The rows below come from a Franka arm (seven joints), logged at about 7 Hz.
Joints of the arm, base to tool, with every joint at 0 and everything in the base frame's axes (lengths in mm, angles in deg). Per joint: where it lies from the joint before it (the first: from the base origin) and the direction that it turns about. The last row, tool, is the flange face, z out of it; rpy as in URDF.
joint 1: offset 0 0 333 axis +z
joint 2: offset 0 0 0 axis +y
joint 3: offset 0 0 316 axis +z
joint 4: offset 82.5 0 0 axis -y
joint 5: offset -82.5 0 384 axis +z
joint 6: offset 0 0 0 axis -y
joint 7: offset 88 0 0 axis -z
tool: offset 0 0 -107 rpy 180 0 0
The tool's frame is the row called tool.
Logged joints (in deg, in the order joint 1, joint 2, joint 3, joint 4, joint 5, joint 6, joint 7), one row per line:
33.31, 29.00, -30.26, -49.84, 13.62, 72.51, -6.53
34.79, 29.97, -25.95, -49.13, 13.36, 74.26, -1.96
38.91, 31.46, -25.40, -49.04, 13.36, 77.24, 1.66
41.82, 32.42, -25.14, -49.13, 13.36, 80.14, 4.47
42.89, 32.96, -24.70, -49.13, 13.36, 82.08, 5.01
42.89, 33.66, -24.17, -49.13, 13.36, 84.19, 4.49
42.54, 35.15, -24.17, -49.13, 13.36, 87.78, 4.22
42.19, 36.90, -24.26, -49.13, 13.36, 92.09, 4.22
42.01, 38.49, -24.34, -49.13, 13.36, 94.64, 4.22
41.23, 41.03, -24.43, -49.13, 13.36, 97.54, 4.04
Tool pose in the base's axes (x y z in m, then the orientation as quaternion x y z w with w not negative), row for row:
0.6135, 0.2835, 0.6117, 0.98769, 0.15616, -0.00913, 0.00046
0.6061, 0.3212, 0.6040, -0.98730, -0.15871, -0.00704, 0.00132
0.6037, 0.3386, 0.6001, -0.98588, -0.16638, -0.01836, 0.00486
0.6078, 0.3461, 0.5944, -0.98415, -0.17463, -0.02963, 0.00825
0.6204, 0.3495, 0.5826, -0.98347, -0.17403, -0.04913, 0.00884
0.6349, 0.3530, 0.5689, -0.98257, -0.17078, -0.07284, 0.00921
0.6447, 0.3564, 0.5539, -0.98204, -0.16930, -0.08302, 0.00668
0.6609, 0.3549, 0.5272, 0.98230, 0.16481, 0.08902, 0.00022
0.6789, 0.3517, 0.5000, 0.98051, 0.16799, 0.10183, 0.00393
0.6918, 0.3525, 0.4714, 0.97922, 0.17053, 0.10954, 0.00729
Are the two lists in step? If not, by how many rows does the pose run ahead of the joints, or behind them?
The pose runs 2 rows ahead of the joints: the pose in row i belongs to the joints in row i + 2.
